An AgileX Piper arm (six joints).
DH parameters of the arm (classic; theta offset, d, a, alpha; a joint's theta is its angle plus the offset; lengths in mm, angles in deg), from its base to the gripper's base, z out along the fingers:
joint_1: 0 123 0 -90
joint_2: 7.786 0 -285 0
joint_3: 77.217 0 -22 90
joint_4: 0 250.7 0 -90
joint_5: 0 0 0 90
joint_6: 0 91 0 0
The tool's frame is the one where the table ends.
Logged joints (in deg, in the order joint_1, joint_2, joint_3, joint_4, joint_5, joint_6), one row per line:
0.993, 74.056, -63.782, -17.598, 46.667, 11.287
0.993, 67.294, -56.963, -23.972, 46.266, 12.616
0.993, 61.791, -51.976, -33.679, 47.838, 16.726
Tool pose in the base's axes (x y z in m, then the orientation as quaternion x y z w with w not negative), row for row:
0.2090, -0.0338, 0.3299, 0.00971, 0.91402, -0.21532, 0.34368
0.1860, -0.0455, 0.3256, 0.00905, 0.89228, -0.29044, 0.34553
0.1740, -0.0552, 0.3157, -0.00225, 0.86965, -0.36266, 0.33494
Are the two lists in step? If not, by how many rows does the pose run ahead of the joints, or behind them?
The pose runs 2 rows ahead of the joints: the pose in row i belongs to the joints in row i + 2.
